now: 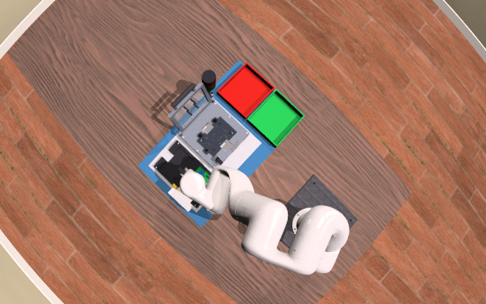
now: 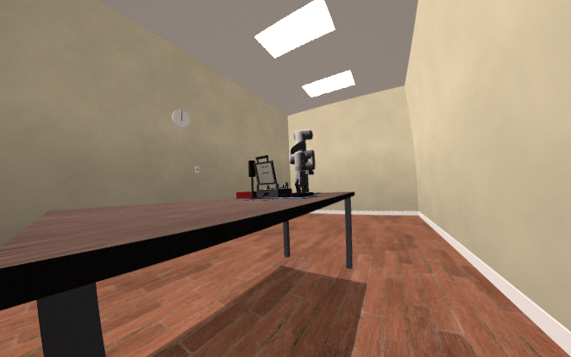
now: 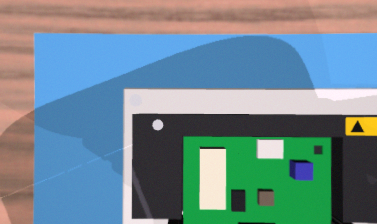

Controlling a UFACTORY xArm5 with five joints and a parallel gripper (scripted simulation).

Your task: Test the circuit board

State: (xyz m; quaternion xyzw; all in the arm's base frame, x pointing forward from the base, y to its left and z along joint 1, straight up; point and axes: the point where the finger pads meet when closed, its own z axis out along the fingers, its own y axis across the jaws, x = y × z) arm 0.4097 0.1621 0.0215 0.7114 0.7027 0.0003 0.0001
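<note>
My gripper is now 18 cm short of the tester lid, 17 cm to the left of it and 16 cm below it. From my hand the other things lie so: green bin 37 cm to the right, 5 cm behind, 1 cm below; green circuit board right at my hand; red bin 37 cm to the right, 10 cm ahead, 1 cm below.
</note>
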